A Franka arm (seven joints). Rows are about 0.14 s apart.
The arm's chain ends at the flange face. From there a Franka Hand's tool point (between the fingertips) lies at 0.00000 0.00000 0.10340 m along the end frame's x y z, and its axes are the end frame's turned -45 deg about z.
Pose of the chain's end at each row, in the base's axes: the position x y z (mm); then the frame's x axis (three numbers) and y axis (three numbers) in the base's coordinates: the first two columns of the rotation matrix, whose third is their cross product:
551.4 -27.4 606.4 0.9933 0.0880 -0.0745 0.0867 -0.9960 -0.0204
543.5 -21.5 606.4 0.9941 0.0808 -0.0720 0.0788 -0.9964 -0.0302
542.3 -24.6 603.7 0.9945 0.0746 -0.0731 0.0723 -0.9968 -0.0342
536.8 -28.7 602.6 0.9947 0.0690 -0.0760 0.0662 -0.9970 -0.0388
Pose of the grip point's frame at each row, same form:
543.5 -26.0 503.3 0.6411 0.7665 -0.0383 0.7637 -0.6421 -0.0671
535.8 -19.0 503.3 0.6472 0.7617 -0.0296 0.7587 -0.6474 -0.0723
534.5 -21.6 500.6 0.6521 0.7576 -0.0275 0.7543 -0.6521 -0.0759
528.7 -25.2 499.6 0.6565 0.7538 -0.0263 0.7502 -0.6562 -0.0812

